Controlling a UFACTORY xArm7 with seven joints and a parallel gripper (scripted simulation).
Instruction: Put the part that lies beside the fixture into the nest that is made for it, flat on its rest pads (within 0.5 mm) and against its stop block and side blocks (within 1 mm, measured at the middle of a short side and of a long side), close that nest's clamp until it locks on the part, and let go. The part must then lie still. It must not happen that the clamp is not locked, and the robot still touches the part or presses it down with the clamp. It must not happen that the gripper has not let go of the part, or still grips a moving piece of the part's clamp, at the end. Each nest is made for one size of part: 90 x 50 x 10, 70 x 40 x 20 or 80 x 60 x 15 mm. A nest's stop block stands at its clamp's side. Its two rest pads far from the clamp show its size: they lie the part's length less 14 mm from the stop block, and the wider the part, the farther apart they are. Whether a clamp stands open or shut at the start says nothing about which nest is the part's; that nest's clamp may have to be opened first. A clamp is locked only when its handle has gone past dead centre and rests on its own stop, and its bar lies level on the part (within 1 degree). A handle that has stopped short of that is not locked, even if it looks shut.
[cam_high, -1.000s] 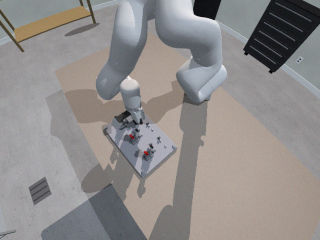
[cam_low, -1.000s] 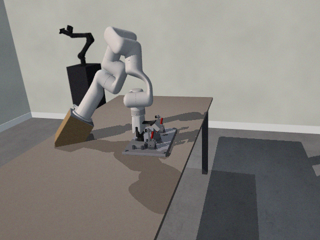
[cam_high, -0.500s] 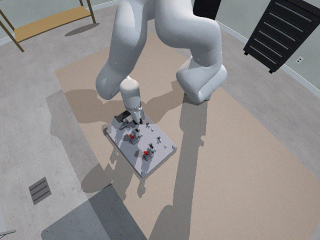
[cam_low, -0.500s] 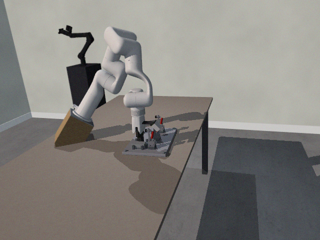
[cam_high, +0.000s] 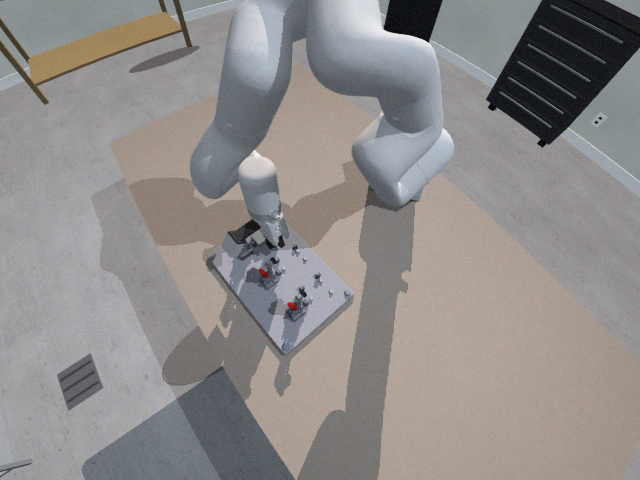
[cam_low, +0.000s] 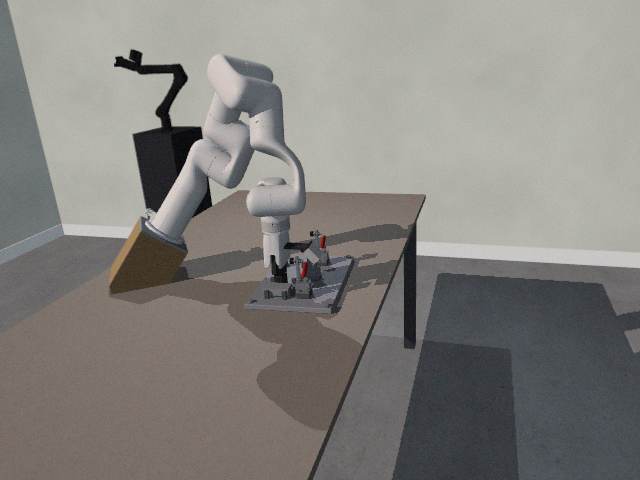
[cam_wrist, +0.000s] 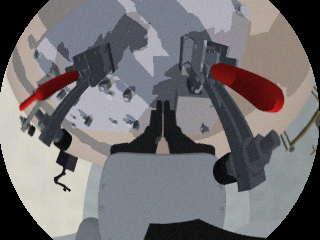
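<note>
Right now my hand is 1 cm short of the grey block part, 3 cm to the left of it and 1 cm above it. The rest, counted from my hand: grey fixture plate: 3 cm ahead, 8 cm to the left, 3 cm below.
</note>
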